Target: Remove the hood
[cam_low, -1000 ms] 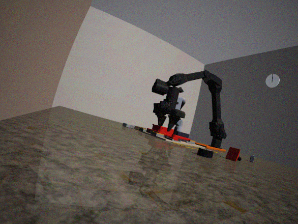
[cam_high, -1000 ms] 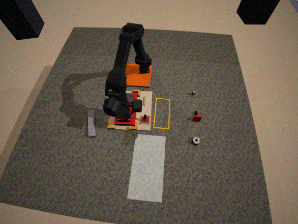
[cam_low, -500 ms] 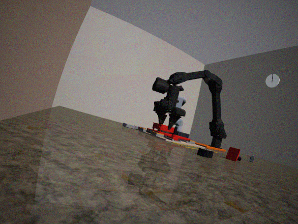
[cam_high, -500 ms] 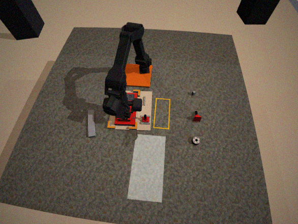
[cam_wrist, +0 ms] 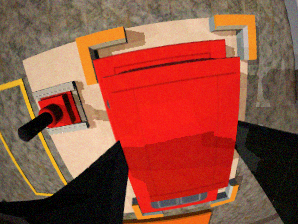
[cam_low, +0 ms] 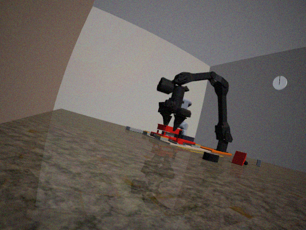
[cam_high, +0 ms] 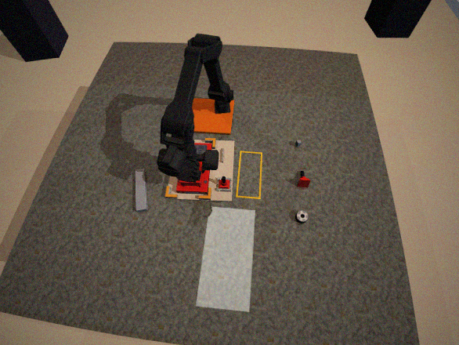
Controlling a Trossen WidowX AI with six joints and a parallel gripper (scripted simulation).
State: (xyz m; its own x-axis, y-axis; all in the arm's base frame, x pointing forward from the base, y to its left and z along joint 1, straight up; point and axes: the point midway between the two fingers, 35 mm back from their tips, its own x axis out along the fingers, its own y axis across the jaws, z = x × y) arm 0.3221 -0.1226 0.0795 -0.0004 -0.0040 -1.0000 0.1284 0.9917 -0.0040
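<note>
Right now my gripper tip is 40 mm short of the grey mount, 100 mm to the right of it and 20 mm above it. The rest, counted from my gripper tip: grey bar 30 mm ahead, 190 mm to the right, 50 mm below.
</note>
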